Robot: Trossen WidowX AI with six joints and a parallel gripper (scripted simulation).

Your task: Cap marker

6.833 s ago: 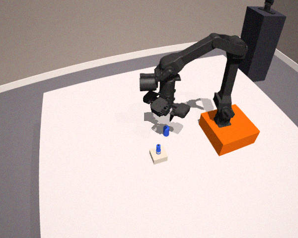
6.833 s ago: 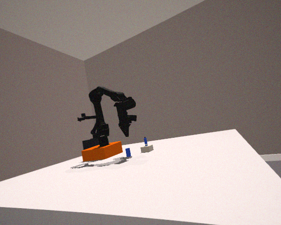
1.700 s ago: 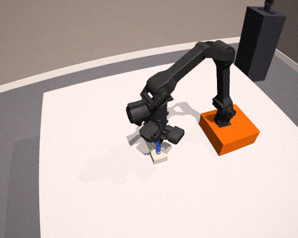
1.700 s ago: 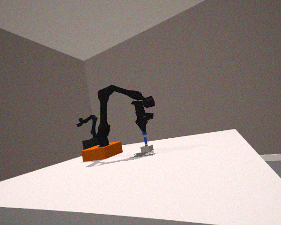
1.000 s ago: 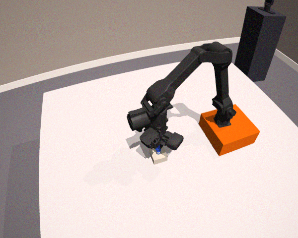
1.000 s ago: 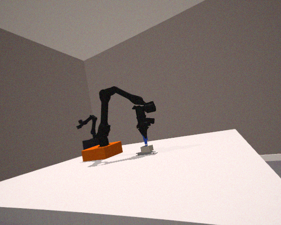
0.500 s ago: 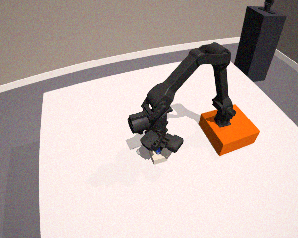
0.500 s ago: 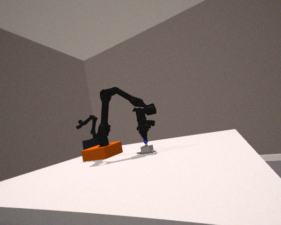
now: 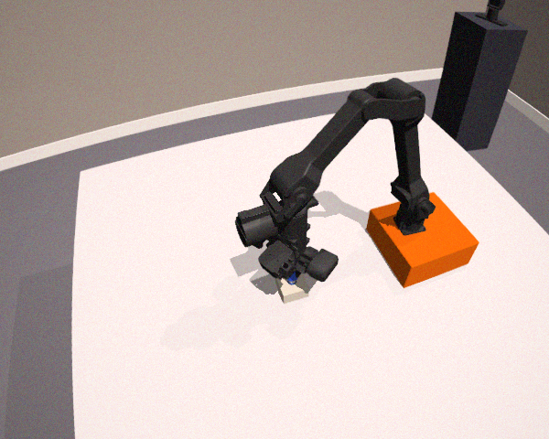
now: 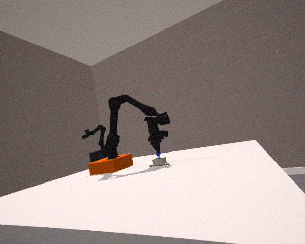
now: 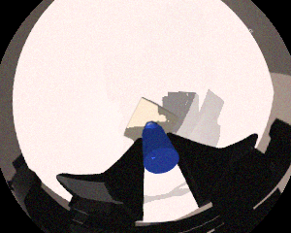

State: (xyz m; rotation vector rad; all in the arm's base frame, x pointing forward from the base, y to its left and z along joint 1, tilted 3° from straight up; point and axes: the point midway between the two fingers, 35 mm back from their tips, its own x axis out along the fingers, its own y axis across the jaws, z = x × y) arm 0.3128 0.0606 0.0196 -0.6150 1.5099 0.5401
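The blue marker cap is 1 cm above my gripper tip. From my gripper tip the other things lie so: holder block: 5 cm below.
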